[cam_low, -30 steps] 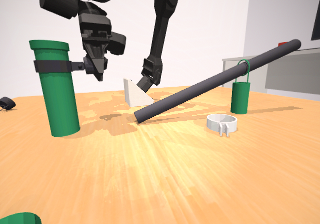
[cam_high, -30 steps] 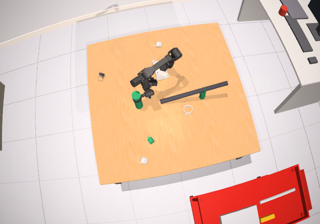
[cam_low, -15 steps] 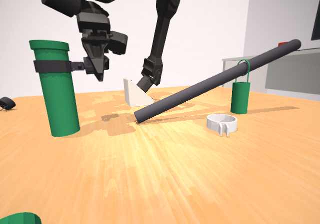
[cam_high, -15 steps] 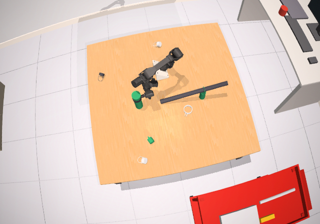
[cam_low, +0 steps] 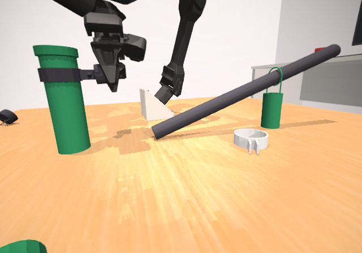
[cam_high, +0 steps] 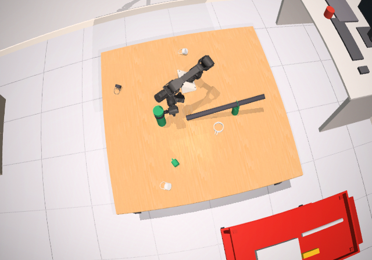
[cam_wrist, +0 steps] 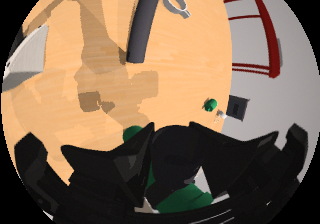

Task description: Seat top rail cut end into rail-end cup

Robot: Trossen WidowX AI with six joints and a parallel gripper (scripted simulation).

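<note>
My gripper tip is now 26 cm to the right of the white ring band, 13 cm short of it and 12 cm above it. Round my gripper tip: black rail-end cup 3 cm above, 2 cm to the right, 2 cm behind; small green post 41 cm to the left, 5 cm ahead, 2 cm below.
</note>
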